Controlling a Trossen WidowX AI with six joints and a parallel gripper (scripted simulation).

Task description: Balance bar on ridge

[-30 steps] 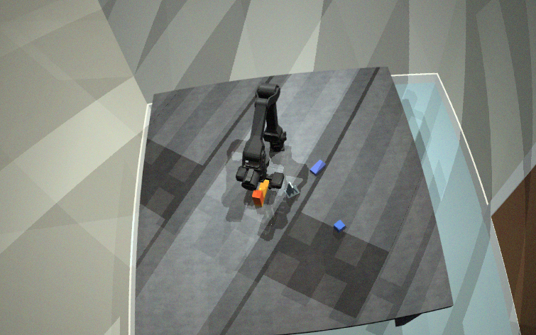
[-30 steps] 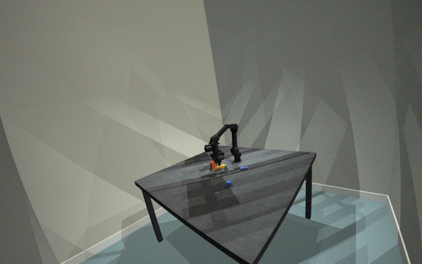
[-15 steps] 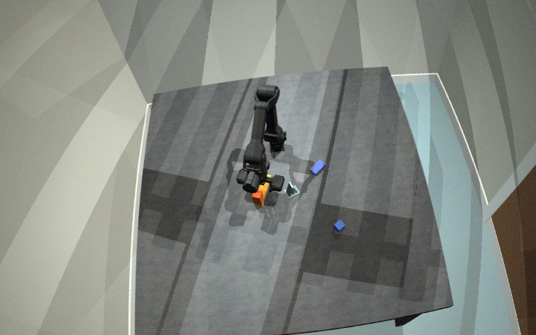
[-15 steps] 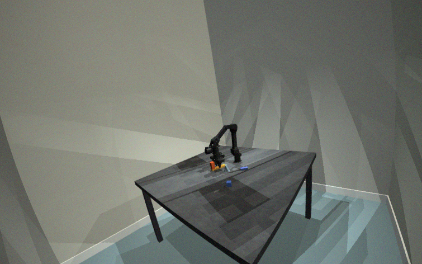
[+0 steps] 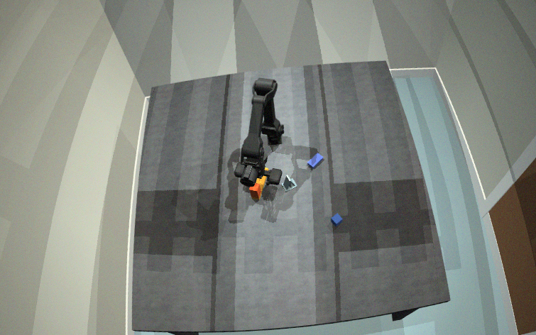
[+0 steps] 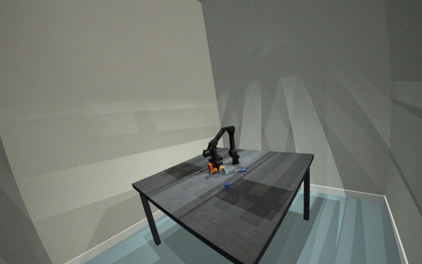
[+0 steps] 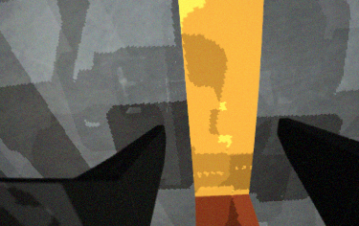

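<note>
Now: gripper tip 80 mm past the flat blue block and 240 mm to the right of it. Round my gripper tip: small blue cube: 210 mm ahead, 290 mm to the left, 10 mm above.
</note>
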